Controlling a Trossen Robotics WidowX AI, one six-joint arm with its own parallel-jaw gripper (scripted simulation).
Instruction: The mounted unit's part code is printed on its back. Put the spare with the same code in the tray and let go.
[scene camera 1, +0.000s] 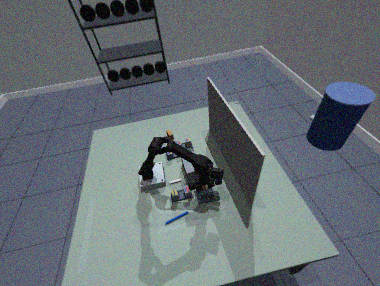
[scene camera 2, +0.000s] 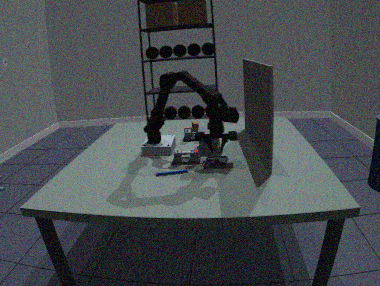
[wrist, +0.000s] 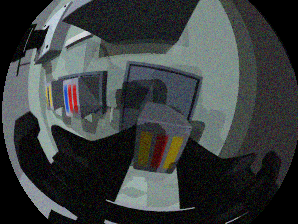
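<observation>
My gripper (wrist: 158, 131) is carrying a spare (wrist: 162, 130), and there's a tray (wrist: 143, 82) here as well.
</observation>
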